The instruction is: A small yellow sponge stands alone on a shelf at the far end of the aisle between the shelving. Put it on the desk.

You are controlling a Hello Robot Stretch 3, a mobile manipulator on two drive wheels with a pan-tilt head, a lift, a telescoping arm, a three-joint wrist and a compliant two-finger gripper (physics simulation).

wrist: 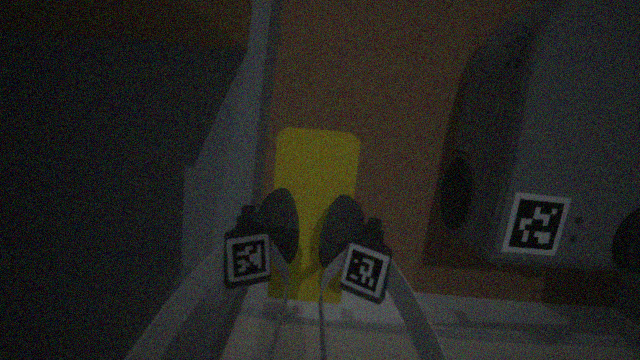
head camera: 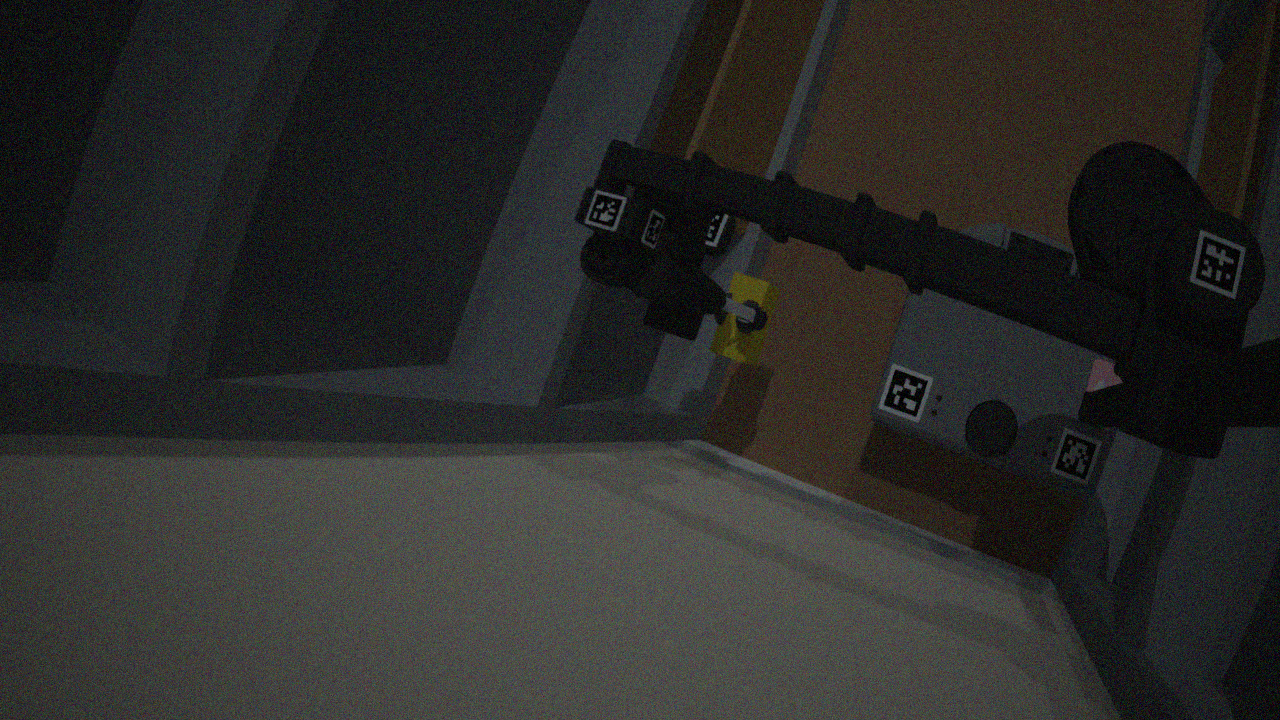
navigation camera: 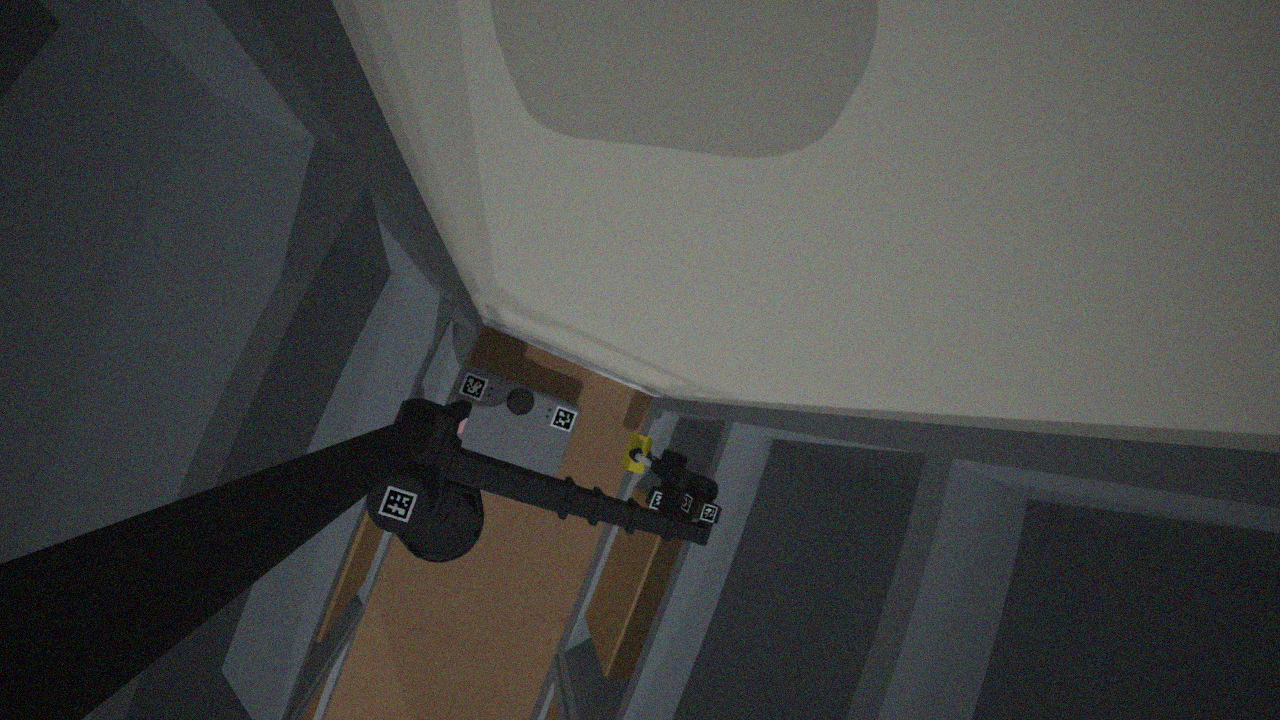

Labels:
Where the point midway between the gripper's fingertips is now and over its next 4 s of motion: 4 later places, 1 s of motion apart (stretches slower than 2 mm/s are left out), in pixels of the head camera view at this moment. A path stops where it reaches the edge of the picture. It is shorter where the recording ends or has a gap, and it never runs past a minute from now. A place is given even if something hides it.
My gripper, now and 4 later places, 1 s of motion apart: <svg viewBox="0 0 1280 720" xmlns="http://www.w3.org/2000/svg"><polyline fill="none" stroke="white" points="741,314 764,321 866,356 906,367 926,298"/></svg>

